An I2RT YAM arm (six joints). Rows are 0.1 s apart.
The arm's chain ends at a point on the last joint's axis. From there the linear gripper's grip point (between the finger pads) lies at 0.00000 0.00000 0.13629 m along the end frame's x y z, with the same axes.
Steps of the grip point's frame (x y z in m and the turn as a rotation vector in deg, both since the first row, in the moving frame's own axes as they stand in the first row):
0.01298 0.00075 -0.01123 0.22 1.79 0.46
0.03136 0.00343 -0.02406 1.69 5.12 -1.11
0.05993 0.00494 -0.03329 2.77 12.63 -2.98
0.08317 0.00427 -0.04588 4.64 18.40 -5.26
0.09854 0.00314 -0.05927 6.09 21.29 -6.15
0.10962 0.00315 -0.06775 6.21 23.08 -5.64
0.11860 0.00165 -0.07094 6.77 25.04 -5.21
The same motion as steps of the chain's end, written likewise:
0.00872 0.00126 -0.01116 0.22 1.79 0.46
0.01924 0.00756 -0.02346 1.69 5.12 -1.11
0.03033 0.01225 -0.02983 2.77 12.63 -2.98
0.04076 0.01708 -0.03848 4.64 18.40 -5.26
0.05001 0.01992 -0.04923 6.09 21.29 -6.15
0.05710 0.02013 -0.05607 6.21 23.08 -5.64
0.06185 0.01985 -0.05722 6.77 25.04 -5.21

